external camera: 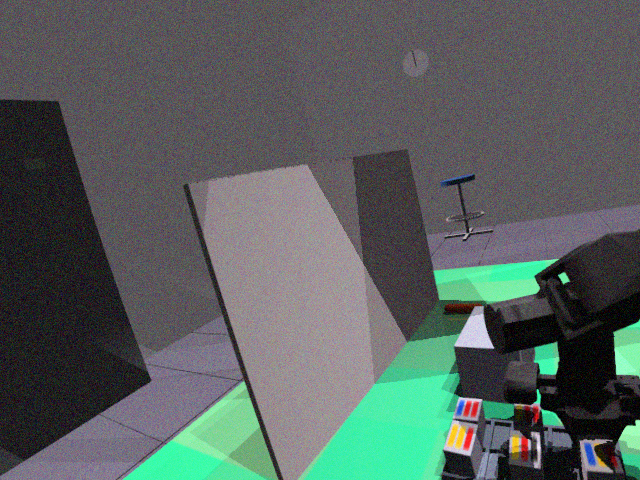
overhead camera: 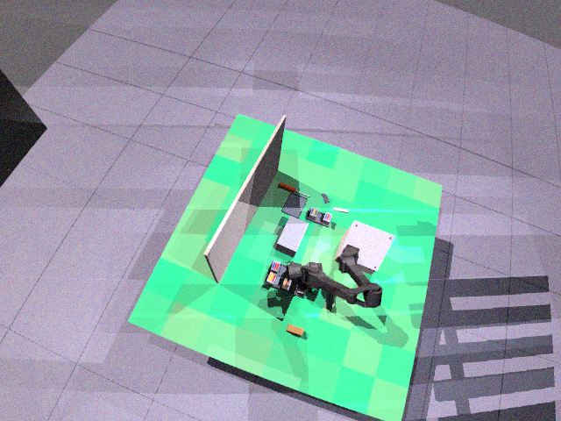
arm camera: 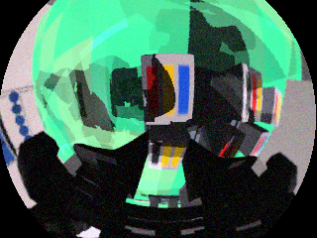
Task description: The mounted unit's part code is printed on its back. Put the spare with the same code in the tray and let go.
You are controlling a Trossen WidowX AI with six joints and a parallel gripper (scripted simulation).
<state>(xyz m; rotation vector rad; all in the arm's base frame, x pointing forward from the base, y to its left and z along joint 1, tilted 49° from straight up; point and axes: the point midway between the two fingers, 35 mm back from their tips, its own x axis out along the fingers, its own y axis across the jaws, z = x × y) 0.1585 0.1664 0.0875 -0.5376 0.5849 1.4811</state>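
The flat dark grey tray is 18 cm ahead of my gripper tip, 36 cm to the right of it and 1 cm below it. The rest, counted from my gripper tip: orange block 4 cm behind, 24 cm to the left, 1 cm above; then dark spare 2 cm above; then white stick 6 cm behind, 43 cm to the right, 1 cm below.
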